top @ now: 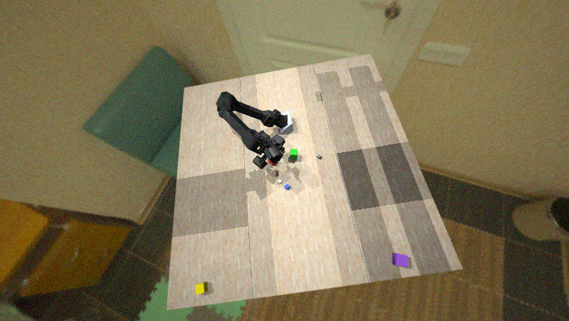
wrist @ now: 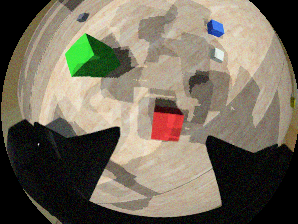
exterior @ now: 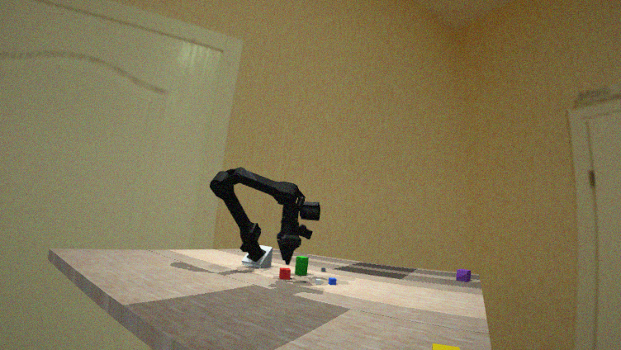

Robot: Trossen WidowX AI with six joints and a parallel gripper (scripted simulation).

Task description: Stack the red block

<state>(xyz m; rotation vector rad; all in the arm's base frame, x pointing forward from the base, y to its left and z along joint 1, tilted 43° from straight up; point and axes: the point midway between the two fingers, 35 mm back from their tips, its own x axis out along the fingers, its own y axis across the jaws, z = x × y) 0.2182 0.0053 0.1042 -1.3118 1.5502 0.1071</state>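
Right now the red block is 40 mm below my gripper tip. Also, from my gripper tip: tiny dark cube (10 mm behind, 250 mm to the left, 50 mm below); small white cube (120 mm ahead, 40 mm to the left, 50 mm below); blue cube (150 mm ahead, 70 mm to the left, 50 mm below).
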